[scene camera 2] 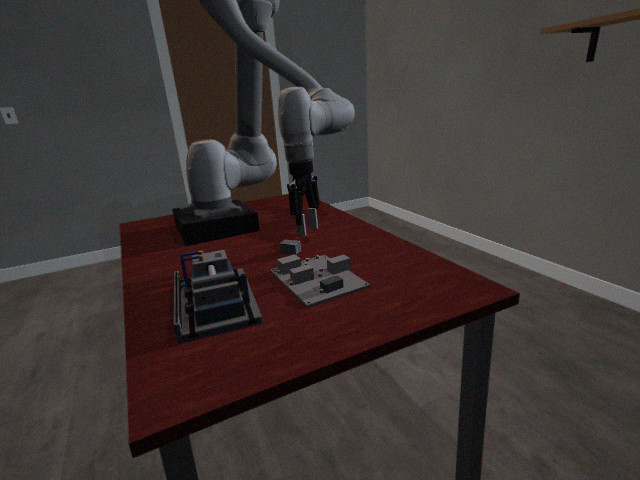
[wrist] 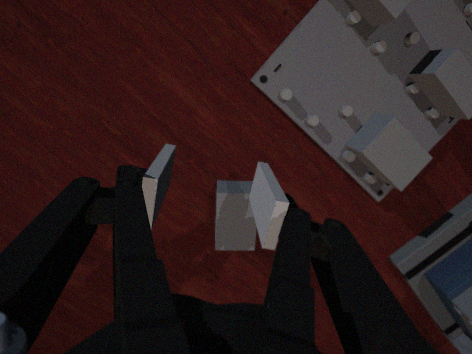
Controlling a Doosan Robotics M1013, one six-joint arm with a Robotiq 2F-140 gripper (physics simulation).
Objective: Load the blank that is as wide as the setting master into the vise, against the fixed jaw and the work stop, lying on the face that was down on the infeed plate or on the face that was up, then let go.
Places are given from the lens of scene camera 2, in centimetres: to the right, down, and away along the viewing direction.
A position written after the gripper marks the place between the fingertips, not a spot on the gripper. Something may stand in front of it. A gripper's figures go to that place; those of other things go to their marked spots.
gripper [scene camera 2: 308,231]: -4, -3, 130
grey infeed plate [scene camera 2: 352,283]: 9, 12, 107
